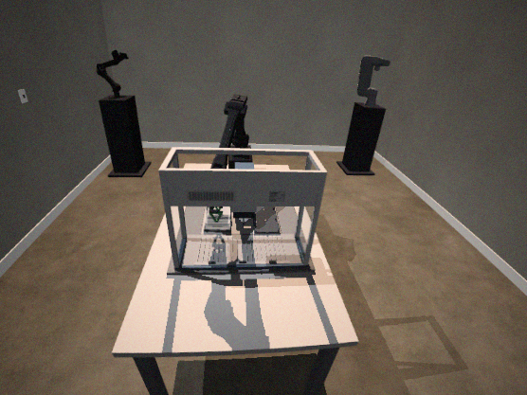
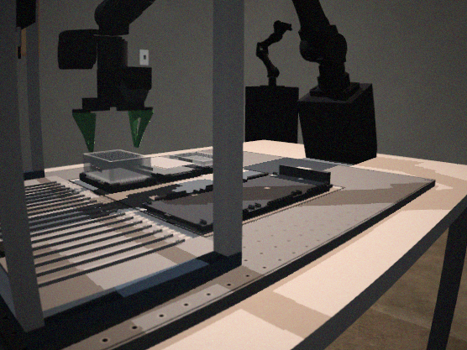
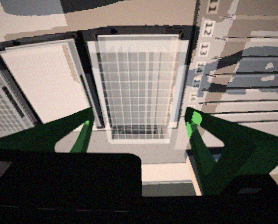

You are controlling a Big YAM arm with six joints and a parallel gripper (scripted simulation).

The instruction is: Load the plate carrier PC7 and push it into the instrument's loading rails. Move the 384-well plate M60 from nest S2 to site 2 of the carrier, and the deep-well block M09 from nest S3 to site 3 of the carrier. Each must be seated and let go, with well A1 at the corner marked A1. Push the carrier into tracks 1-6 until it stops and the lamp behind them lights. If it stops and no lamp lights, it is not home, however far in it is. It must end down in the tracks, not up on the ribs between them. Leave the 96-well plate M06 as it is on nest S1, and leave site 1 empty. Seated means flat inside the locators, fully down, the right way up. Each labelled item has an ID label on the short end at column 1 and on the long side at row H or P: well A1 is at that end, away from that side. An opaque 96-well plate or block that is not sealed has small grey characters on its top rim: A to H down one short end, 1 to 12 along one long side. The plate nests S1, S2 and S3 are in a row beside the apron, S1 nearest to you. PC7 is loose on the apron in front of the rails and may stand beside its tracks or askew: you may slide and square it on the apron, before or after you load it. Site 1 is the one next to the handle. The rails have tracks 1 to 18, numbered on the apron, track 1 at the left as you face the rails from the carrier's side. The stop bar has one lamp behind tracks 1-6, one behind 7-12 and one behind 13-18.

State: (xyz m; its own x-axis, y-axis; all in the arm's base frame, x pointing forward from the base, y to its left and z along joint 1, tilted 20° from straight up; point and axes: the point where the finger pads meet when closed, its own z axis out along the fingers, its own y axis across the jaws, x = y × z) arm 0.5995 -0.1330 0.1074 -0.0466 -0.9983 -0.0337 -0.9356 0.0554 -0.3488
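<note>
Right now the deep-well block M09 is 50 mm below my hand. Also, from my hand: carrier PC7: 260 mm to the left, 90 mm behind, 60 mm below; nest S3: 70 mm below; grey frame post: 410 mm to the left, 180 mm above, 110 mm ahead.
</note>
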